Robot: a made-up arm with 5 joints.
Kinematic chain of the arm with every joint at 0, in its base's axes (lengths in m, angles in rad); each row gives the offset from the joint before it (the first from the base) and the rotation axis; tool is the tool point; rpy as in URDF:
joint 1: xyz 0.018 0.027 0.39 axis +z
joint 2: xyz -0.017 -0.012 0 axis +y
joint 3: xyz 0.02 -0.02 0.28 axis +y
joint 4: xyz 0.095 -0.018 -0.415 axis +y
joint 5: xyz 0.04 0 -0.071 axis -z
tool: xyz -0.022 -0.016 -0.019 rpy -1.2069 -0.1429 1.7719
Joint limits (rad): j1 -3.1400..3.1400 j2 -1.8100..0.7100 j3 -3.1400..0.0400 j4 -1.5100..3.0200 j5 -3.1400..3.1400
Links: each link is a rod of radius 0.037 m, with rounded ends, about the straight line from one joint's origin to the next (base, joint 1, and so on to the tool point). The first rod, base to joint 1, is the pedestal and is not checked.
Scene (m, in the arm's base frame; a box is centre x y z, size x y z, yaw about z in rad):
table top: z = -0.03
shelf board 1: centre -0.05 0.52 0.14 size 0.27 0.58 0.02 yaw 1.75
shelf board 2: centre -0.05 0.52 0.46 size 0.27 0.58 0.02 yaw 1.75
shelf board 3: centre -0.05 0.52 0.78 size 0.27 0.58 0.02 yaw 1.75
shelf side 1: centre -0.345 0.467 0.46 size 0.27 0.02 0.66 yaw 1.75
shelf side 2: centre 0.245 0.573 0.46 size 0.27 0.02 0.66 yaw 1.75
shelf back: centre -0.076 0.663 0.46 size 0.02 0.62 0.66 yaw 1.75
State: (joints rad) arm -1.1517 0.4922 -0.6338 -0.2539 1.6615
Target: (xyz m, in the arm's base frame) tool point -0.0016 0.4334 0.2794
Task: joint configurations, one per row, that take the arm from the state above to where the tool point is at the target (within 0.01 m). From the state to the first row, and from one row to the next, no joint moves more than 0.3 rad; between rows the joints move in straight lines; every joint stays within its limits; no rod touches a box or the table.
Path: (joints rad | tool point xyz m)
1: -0.8683 0.4634 -0.6357 -0.2574 1.6700 | 0.2253 -0.2589 0.1681
2: -0.5850 0.4347 -0.6375 -0.2610 1.6784 | 0.3032 -0.1936 0.1795
3: -0.3016 0.4059 -0.6394 -0.2645 1.6869 | 0.3604 -0.1071 0.1913
4: -0.0183 0.3771 -0.6412 -0.2681 1.6953 | 0.3910 -0.0060 0.2032
5: 0.2651 0.3484 -0.6431 -0.2716 1.7038 | 0.3915 0.1014 0.2154
6: 0.5484 0.3196 -0.6449 -0.2752 1.7122 | 0.3609 0.2060 0.2278
7: 0.8318 0.2908 -0.6468 -0.2787 1.7207 | 0.3009 0.2990 0.2405
8: 1.1151 0.2621 -0.6486 -0.2822 1.7292 | 0.2158 0.3720 0.2532
9: 1.3985 0.2333 -0.6505 -0.2858 1.7376 | 0.1121 0.4183 0.2662
10: 1.6818 0.2045 -0.6524 -0.2893 1.7461 | -0.0016 0.4334 0.2794

